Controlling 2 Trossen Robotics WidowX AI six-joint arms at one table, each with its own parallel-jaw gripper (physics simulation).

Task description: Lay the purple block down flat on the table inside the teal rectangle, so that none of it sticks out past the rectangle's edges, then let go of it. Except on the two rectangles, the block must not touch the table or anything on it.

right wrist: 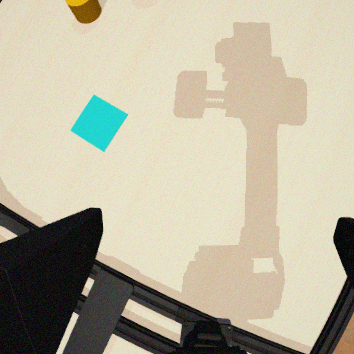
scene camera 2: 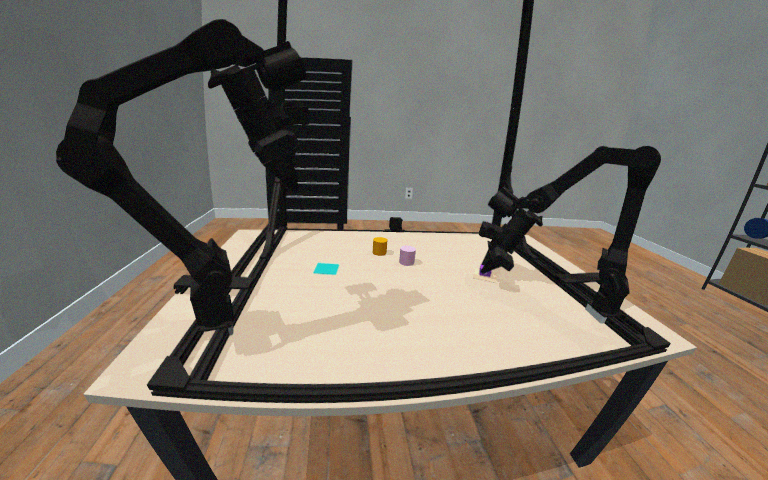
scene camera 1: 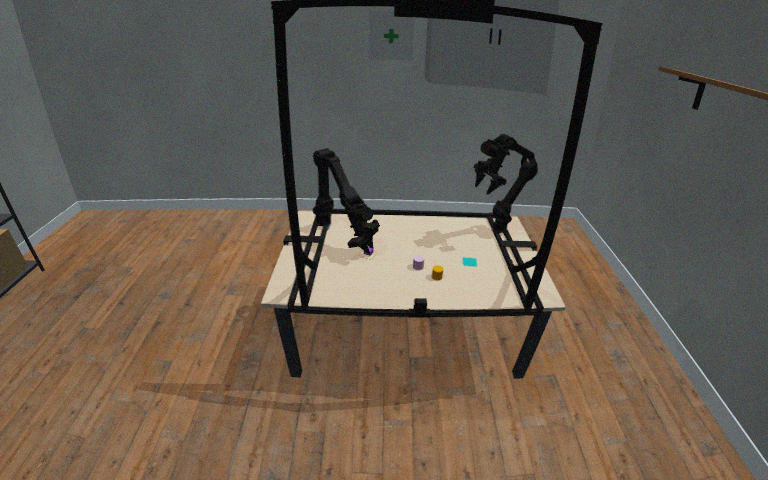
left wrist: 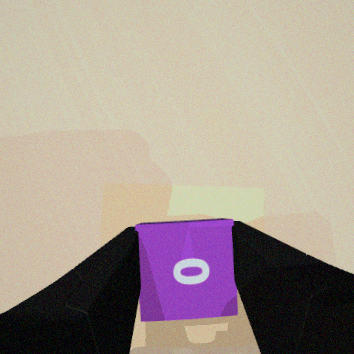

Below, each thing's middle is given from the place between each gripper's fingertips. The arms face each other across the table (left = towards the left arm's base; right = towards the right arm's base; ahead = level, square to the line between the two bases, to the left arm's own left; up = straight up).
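Scene:
The pale yellow rectangle (left wrist: 123,204), as I count it from my right hand, is 27 cm below, 51 cm to the left and 15 cm behind. As for the teal rectangle (right wrist: 99,120), my right hand is 19 cm past it, 5 cm to the right of it and 27 cm above it.
From my left hand I find the teal rectangle 440 mm to the right, 20 mm below and 30 mm behind. The pale yellow rectangle is 10 mm ahead of my left hand, 10 mm to the left of it and 20 mm below it.

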